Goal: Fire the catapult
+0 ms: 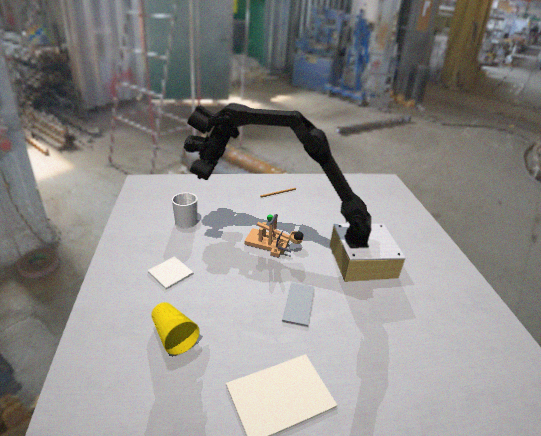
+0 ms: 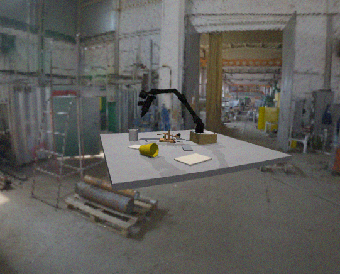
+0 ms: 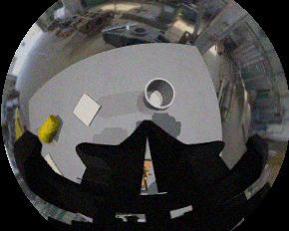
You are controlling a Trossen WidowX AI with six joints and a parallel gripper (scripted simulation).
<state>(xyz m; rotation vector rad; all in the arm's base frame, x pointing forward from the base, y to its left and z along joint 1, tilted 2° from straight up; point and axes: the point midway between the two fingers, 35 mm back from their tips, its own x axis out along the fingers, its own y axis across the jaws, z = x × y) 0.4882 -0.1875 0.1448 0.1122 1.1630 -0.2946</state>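
Right now the black ball is 33 cm behind my gripper tip, 11 cm to the left of it and 16 cm below it. Round my gripper tip: wooden catapult: 26 cm behind, 10 cm to the left, 17 cm below; then white mug: 6 cm ahead, 7 cm to the right, 19 cm below; then white tile: 9 cm ahead, 20 cm to the left, 22 cm below.
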